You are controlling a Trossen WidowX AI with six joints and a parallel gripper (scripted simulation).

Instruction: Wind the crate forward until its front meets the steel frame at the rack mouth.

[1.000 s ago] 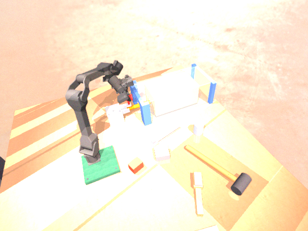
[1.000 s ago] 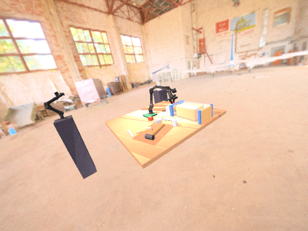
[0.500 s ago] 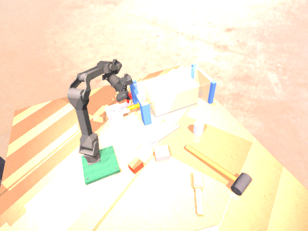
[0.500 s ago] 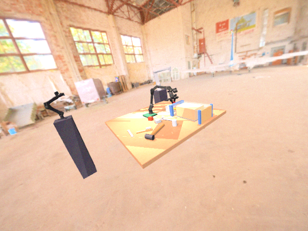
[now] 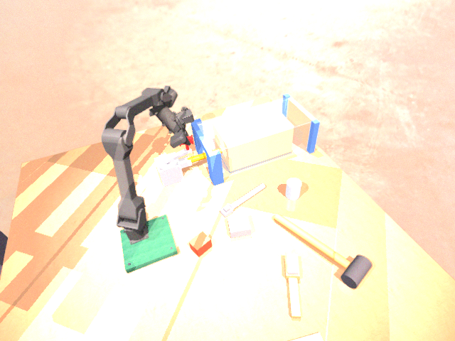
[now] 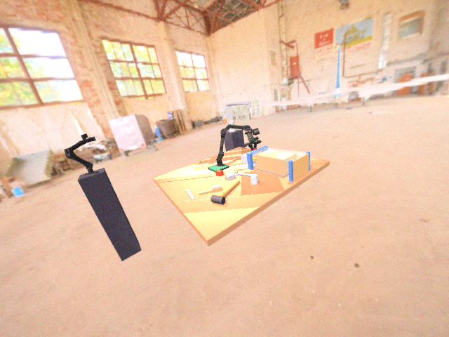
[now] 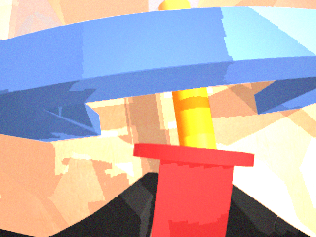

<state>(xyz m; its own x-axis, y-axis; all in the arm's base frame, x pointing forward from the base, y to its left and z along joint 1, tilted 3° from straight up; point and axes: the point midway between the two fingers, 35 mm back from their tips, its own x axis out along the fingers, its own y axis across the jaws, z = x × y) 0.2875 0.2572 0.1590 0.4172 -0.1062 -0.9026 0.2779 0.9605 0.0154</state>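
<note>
Right now my gripper tip is 5 cm past the white crank handle and 3 cm above it. Round my gripper tip: blue steel frame: 5 cm ahead, 3 cm below, 2 cm to the right; hand winch: 13 cm behind, 10 cm below, 2 cm to the right; red grip: 1 cm behind.
</note>
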